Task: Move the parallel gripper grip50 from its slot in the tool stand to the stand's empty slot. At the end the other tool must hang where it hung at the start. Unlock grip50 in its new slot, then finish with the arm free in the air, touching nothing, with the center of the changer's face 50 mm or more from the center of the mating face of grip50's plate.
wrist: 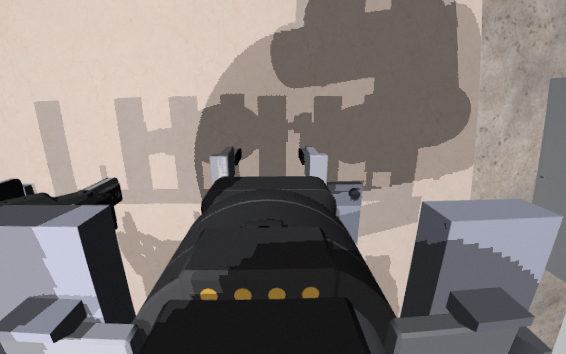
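Places are measured from the arm's base along level axes (x ahead, y left, z up), in centimetres.
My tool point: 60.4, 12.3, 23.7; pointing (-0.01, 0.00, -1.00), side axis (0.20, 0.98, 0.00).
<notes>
Ahead of a thing's pixels: the offset from my tool point to its top centre, as dx, dy, dz. "*": to the spot under its first point. Level surfaces: height alone.
The parallel gripper grip50 (269,156) is in the lower middle of the wrist view, a black body with two light grey fingers and dark pads. Its fingers stand apart with nothing between them. The grey side parts of its plate show at the bottom left and bottom right. Two grey uprights of the tool stand, a left upright {* -4.7, -3.6, -1.8} (60,250) and a right upright {* -2.6, +5.8, -1.8} (485,250), stand on either side of its body, each with a small block near the plate. Part of the other tool, the black adaptive gripper (95,192), shows at the left edge. The changer's face and its lock are hidden.
A grey bracket with a round hole {* +9.4, +8.3, -28.8} (345,212) shows behind grip50's body, at its right. The pale surface {dz -30.0} (125,45) carries shadows of the arm and stand. Beyond its right edge lie speckled stone-like floor (505,75) and a grey-green panel (552,165).
</notes>
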